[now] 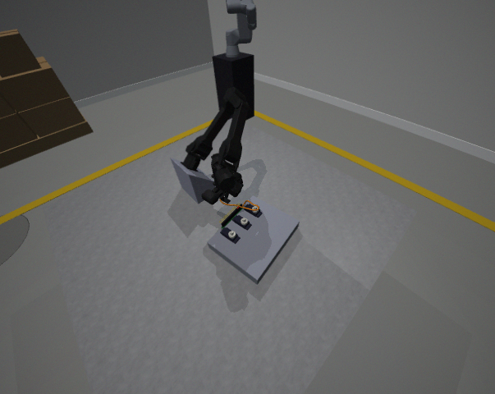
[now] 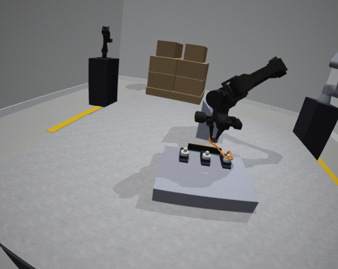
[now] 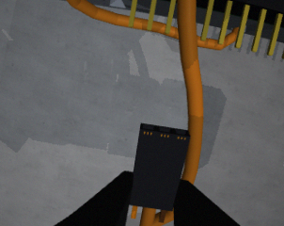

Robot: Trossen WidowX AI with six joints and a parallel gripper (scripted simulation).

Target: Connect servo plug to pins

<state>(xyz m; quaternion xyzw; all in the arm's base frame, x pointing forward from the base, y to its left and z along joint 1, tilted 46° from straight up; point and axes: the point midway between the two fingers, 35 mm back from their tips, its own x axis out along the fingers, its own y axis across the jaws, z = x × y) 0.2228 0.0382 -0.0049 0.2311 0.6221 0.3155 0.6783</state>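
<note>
Right now the red band is 80 mm ahead of my gripper tip and 10 mm to the left of it. Also, from my gripper tip: grey holder block 240 mm ahead, 50 mm below, 10 mm to the right; pin row 80 mm ahead, 30 mm to the right, 10 mm below.
</note>
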